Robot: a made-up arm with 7 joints. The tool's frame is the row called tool.
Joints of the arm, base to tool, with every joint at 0 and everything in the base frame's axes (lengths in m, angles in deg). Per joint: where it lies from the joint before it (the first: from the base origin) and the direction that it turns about. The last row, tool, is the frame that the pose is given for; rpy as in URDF.
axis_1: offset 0 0 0.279 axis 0 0 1
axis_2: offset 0 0 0 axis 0 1 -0.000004
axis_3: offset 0 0 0.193 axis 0 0 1
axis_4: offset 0.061 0 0 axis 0 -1 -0.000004
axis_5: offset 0.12 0 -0.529 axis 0 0.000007 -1
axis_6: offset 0 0 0 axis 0 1 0.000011
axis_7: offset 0.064 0 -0.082 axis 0 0.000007 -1
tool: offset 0 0 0 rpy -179.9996 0 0
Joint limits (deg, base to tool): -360..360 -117.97..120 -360..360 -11..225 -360..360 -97..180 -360..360
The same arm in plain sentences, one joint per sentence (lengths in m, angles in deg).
The arm has seven revolute joints in a row. What follows holds with every joint at zero, and every direction is one of the base frame's. The first joint sits 0.279 m along +z from the base frame's origin and rotates about +z, from -360 to 360 deg. The second joint sits at the same point as the first joint and rotates about +y, from -117.97 to 120 deg. The third joint sits 0.193 m along +z from the second joint and rotates about +z, from -360 to 360 deg. The fourth joint sits 0.061 m along +x from the third joint and rotates about -y, from -11 to 225 deg. The fifth joint sits 0.12 m along +x and 0.529 m along -z from the fourth joint and rotates about -z, from -360 to 360 deg. The sixth joint sits at the same point as the fifth joint and rotates about +y, from -97 to 180 deg. The seventh joint sits 0.064 m along +x and 0.082 m along -z from the sixth joint and rotates about -z, from -360 to 360 deg. The tool frame, which is the frame that the pose is given for, sits at the same point as the seventh joint; its axes are the base frame's turned by roll -180, pitch 0 and yaw 0 deg (as in URDF: about the fixed x, then y, then z).
